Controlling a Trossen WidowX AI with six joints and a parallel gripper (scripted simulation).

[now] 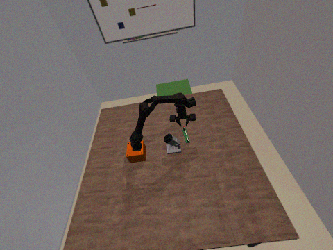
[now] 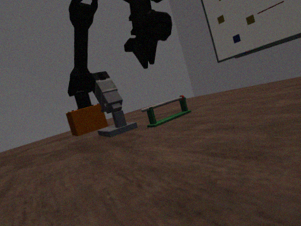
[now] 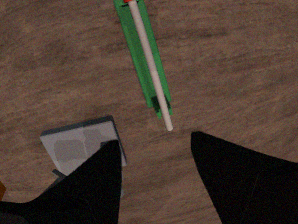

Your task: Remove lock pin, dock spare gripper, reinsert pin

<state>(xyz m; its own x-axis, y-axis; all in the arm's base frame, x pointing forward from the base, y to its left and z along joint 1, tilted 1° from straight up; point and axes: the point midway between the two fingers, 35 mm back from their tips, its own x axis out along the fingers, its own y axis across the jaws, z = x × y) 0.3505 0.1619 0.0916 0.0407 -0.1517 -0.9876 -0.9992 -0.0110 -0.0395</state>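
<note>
My gripper tip is now 12 cm above the green rack, 2 cm to the right of it and 1 cm short of it. Also, from my gripper tip: grey mount 11 cm to the right, 10 cm below, 7 cm behind; then spare gripper 11 cm to the right, 9 cm behind, 3 cm below.
</note>
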